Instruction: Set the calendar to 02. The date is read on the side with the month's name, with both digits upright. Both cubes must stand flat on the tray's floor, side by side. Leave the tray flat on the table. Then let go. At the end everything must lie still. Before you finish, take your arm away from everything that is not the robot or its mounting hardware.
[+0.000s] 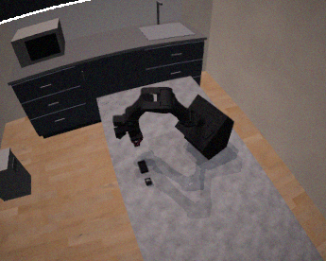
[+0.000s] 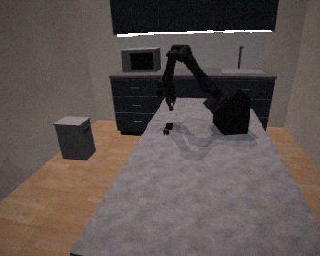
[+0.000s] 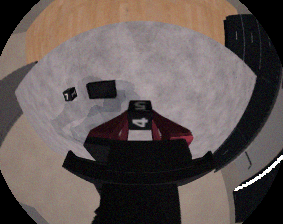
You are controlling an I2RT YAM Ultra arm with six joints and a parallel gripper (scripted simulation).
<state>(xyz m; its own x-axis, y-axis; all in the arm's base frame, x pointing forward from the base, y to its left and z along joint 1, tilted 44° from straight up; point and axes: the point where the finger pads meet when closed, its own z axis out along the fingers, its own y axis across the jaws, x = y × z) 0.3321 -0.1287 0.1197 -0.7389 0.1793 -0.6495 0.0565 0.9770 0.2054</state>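
The dark tray lies 10 mm ahead of my hand, 100 mm to the left of it and 100 mm below it. Round my hand: dark calendar cube (right at my hand).
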